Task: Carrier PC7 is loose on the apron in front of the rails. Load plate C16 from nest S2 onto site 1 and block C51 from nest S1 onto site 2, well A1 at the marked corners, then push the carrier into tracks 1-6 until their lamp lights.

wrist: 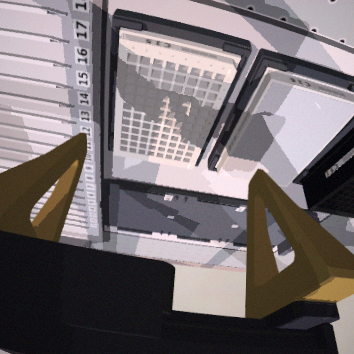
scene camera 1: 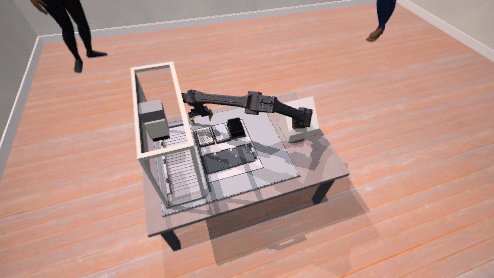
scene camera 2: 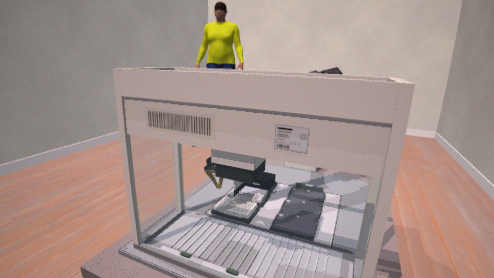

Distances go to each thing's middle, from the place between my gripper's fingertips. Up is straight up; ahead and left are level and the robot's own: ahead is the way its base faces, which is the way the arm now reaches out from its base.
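The white well plate [wrist: 169, 90] is 4 cm to the left of my hand and 8 cm below it. Counting from my hand again, I find the dark carrier [scene camera 1: 213, 162] 13 cm behind, 23 cm to the left and 9 cm below.
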